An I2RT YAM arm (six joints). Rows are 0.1 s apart.
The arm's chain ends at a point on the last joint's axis. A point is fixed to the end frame.
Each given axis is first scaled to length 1.
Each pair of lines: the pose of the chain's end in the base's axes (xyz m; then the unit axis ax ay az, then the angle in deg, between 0 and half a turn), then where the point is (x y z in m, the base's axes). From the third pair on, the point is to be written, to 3 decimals.
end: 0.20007 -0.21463 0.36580 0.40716 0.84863 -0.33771 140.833
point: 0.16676 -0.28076 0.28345
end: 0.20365 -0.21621 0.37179 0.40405 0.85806 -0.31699 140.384
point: 0.17326 -0.28056 0.28694
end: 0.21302 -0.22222 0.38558 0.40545 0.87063 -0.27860 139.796
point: 0.187 -0.282 0.296
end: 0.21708 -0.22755 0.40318 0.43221 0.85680 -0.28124 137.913
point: 0.193 -0.287 0.313
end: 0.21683 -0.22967 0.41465 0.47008 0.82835 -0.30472 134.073
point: 0.195 -0.292 0.326
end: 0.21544 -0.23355 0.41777 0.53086 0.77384 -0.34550 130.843
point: 0.192 -0.299 0.331
